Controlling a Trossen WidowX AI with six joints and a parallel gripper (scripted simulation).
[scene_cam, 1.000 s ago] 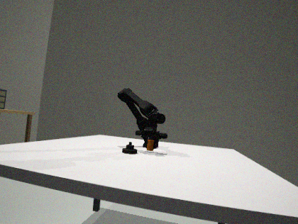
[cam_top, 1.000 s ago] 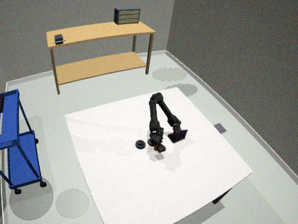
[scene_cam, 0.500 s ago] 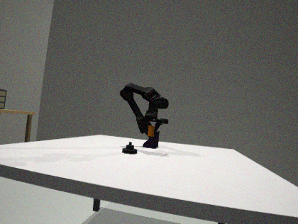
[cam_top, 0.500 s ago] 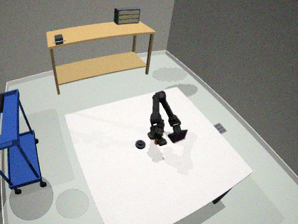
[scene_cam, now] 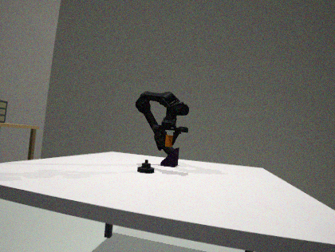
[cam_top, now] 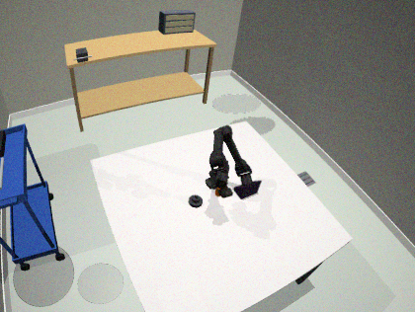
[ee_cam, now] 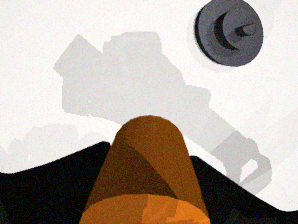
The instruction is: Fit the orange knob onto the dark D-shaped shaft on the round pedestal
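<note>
Now: the dark round pedestal 80 mm ahead of my gripper tip, 100 mm to the right of it and 110 mm below it. Round my gripper tip: orange knob 20 mm above.
</note>
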